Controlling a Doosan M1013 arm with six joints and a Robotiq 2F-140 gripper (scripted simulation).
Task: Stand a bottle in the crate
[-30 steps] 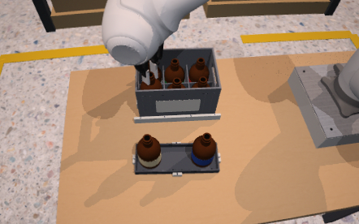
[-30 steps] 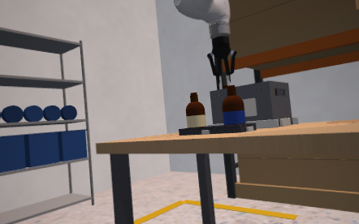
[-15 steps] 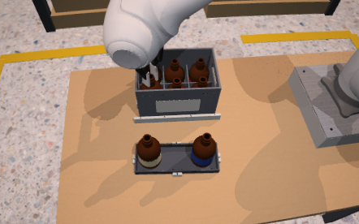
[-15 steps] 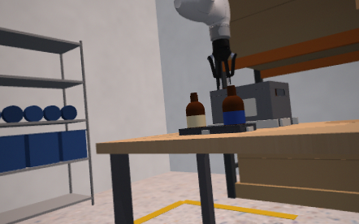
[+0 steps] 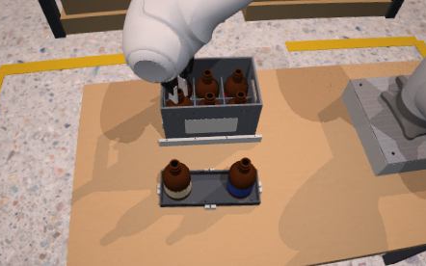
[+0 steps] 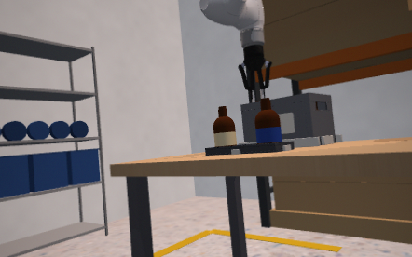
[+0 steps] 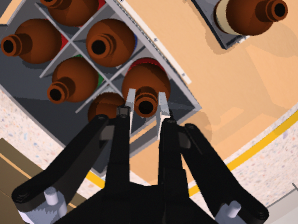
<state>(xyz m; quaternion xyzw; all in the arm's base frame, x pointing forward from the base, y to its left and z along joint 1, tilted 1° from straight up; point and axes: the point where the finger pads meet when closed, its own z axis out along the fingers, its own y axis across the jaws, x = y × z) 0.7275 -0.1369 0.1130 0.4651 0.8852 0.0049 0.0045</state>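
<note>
Right now my hand is 11 cm above the grey crate, 9 cm past it and 3 cm to the left of it. The rest, counted from my hand: dark tray 22 cm to the left, 18 cm below, 4 cm behind.
</note>
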